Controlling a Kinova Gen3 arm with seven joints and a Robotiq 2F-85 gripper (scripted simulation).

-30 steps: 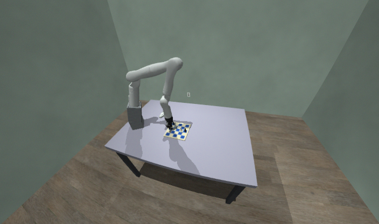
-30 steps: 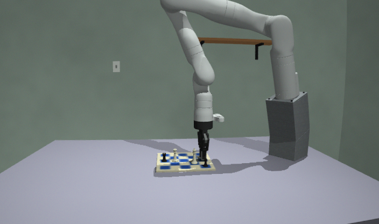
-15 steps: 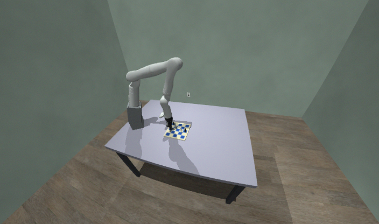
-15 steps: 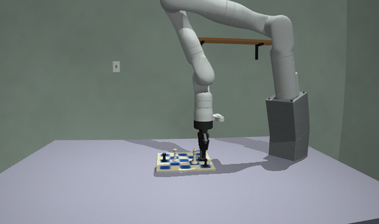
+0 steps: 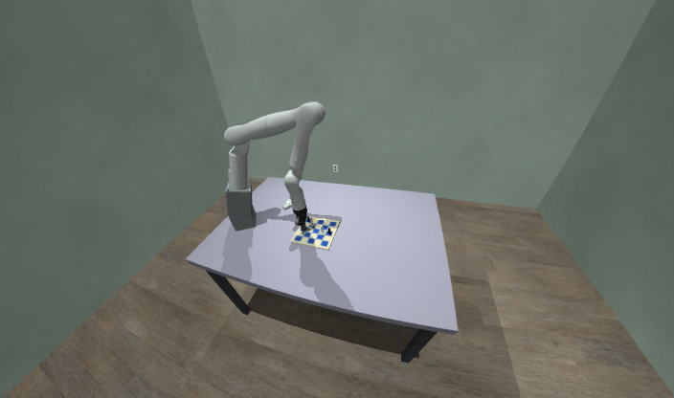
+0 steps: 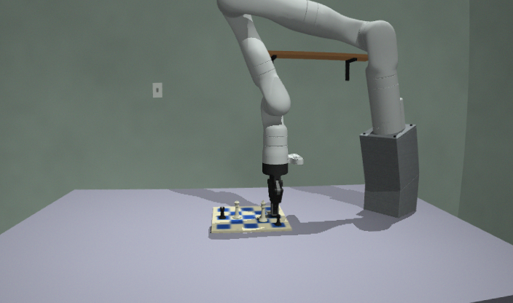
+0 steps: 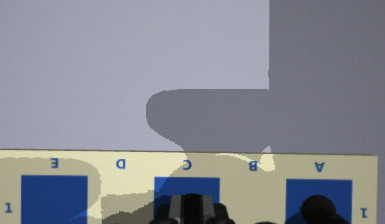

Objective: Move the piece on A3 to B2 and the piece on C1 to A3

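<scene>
My gripper is now 40 mm short of the white king, 30 mm to the right of it and 10 mm below it. Round my hand: black rook: 160 mm ahead, 10 mm below; then cream chessboard: 80 mm ahead, 10 mm to the right, 30 mm below.
</scene>
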